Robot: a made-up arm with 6 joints.
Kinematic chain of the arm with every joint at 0, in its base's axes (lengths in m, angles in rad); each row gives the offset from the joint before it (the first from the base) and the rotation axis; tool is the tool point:
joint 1: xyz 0 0 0.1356 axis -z
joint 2: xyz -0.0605 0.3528 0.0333 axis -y
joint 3: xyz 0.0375 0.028 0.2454 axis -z
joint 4: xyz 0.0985 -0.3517 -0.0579 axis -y
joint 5: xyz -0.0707 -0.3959 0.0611 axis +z
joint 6: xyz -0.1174 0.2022 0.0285 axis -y
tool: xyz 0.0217 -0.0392 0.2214
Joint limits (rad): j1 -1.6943..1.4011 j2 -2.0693..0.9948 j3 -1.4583..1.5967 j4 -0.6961..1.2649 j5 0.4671..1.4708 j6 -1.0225..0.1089
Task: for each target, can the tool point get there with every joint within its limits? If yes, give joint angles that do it. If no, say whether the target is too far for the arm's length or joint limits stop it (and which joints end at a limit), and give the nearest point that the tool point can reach.
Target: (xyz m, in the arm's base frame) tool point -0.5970 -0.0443 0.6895
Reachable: yes | joints -0.1312 -0.4076 0.7795 0.6960 1.3559 -0.1961
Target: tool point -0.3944 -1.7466 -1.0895
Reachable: no: too far | nearest point -0.3664 -0.9436 -0.2814 | short by 1.140 m
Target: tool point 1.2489 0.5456 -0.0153
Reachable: no: joint limits stop it (at a limit: joint 3, joint 4, joint 5, joint 6) | nearest point 0.9838 0.4298 0.0220 | short by 0.292 m
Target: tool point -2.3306 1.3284 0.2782
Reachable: no: too far | nearest point -1.0022 0.5713 0.2142 | short by 1.530 m
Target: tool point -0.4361 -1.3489 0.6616
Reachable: no: joint limits stop it (at a limit: joint 1, joint 3, joint 5, joint 6) | nearest point -0.3675 -1.0161 0.5321 | short by 0.364 m
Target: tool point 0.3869 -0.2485 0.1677
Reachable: yes | joints 0.0190 -1.0765 -0.4871 0.1697 1.0647 -0.6931
